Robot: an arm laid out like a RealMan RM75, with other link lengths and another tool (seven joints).
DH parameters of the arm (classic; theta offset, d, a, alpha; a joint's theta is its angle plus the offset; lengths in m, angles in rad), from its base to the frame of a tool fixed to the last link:
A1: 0 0.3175 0 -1.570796
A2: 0 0 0 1.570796
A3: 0 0.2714 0 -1.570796
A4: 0 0 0 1.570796
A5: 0 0.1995 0 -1.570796
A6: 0 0 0 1.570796
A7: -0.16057 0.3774 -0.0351 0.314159
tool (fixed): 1.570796 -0.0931 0 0
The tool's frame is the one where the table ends.
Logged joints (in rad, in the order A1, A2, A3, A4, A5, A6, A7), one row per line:
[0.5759 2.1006 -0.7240 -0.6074 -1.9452 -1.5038 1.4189]
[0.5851 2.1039 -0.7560 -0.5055 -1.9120 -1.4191 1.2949]
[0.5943 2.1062 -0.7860 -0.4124 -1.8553 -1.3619 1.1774]
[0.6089 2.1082 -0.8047 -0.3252 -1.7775 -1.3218 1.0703]
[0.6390 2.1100 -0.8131 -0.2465 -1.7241 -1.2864 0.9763]
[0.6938 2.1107 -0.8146 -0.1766 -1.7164 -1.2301 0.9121]
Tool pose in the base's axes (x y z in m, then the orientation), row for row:
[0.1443 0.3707 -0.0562 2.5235 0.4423 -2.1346]
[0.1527 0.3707 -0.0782 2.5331 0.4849 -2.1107]
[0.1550 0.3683 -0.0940 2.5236 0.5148 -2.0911]
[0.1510 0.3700 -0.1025 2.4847 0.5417 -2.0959]
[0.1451 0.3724 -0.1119 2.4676 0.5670 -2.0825]
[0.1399 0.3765 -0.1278 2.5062 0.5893 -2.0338]
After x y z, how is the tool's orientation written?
As angles about the fixed x, y, z axes (roll, pitch, yaw), in radians.
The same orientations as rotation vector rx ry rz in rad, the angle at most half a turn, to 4 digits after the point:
[-1.5532 2.3960 1.1054]
[-1.5752 2.3376 1.1104]
[-1.5988 2.2920 1.1367]
[-1.6008 2.2557 1.1949]
[-1.6198 2.2156 1.2274]
[-1.6635 2.1730 1.1963]

